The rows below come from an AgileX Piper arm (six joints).
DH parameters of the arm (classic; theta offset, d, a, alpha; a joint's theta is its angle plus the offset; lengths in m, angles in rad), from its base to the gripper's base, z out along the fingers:
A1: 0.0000 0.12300 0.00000 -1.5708
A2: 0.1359 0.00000 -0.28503 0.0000
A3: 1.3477 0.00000 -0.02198 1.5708
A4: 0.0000 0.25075 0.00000 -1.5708
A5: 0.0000 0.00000 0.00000 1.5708
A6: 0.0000 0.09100 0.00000 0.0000
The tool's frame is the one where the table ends.
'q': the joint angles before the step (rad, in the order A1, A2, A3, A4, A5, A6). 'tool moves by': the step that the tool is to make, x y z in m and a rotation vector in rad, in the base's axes. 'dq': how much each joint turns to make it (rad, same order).
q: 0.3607, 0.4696, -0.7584, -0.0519, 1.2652, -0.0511
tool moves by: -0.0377, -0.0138, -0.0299, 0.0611, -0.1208, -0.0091
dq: 0.0002, -0.2571, 0.1341, 0.0044, -0.0109, 0.0159
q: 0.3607, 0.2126, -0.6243, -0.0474, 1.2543, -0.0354
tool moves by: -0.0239, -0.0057, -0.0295, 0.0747, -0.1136, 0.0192
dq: -0.0004, -0.2230, 0.1091, 0.0357, -0.0187, -0.0003
